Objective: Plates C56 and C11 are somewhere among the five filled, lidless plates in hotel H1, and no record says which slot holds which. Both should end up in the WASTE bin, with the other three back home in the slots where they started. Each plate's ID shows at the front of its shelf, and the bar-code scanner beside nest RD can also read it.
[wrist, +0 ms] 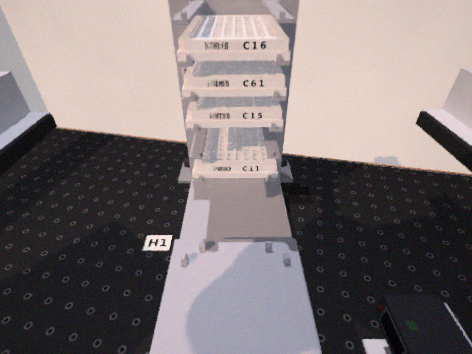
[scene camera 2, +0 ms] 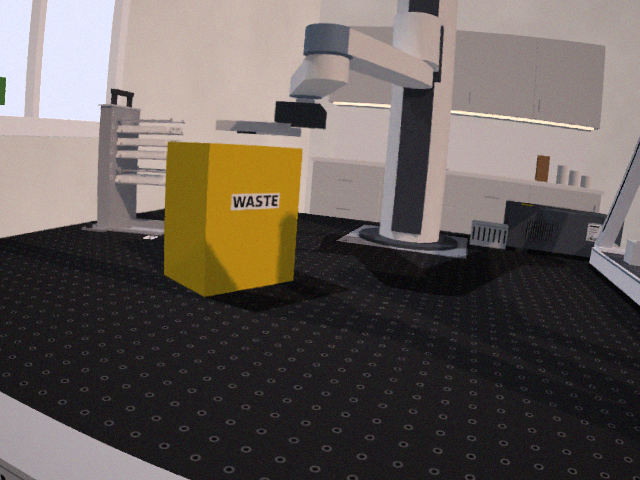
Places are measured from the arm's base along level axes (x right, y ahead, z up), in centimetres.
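Pixels of known places: gripper, fingertip midpoint: (wrist: pixel 235 98) (scene camera 2: pixel 228 127); arm's base at its link origin: (scene camera 2: pixel 408 244).
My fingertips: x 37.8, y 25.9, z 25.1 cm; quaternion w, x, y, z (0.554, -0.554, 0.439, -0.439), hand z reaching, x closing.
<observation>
Ahead of a thing's pixels: the offset from my fingertips to its top centre. "spot": to the spot under its first point.
Hotel H1 (scene camera 2: pixel 117 180) (wrist: pixel 232 6) stands behind the bin in the scene view. In the wrist view, its front labels read, downward, plate C16 {dz -0.4, dx +18.1, dy +4.4 cm} (wrist: pixel 233 44), plate C61 {dz -3.2, dx +18.1, dy +4.4 cm} (wrist: pixel 235 84), plate C15 {dz -6.0, dx +18.1, dy +4.4 cm} (wrist: pixel 235 116) and, below a wider gap, plate C11 {dz -11.6, dx +18.1, dy +4.4 cm} (wrist: pixel 235 169). No label reading C56 shows. My gripper (scene camera 2: pixel 232 128) (wrist: pixel 235 98) is open and empty, its fingers wide apart. It is in front of the hotel and faces it. The yellow WASTE bin {dz -3.8, dx -17.8, dy +29.0 cm} (scene camera 2: pixel 253 242) stands upright; its inside is hidden in the scene view.
A pale platform {dz -16.8, dx +0.4, dy +0.2 cm} (wrist: pixel 250 305) with small pegs lies in front of the hotel. An H1 tag {dz -23.8, dx +10.4, dy +12.7 cm} (wrist: pixel 157 243) lies beside it, and a black box {dz -15.6, dx +2.0, dy -12.9 cm} (wrist: pixel 420 325), perhaps the scanner, is at lower right. A dark grey unit {spot: dz -16.9, dx -74.9, dy -29.3 cm} (scene camera 2: pixel 555 229) stands right of the arm's column.
</observation>
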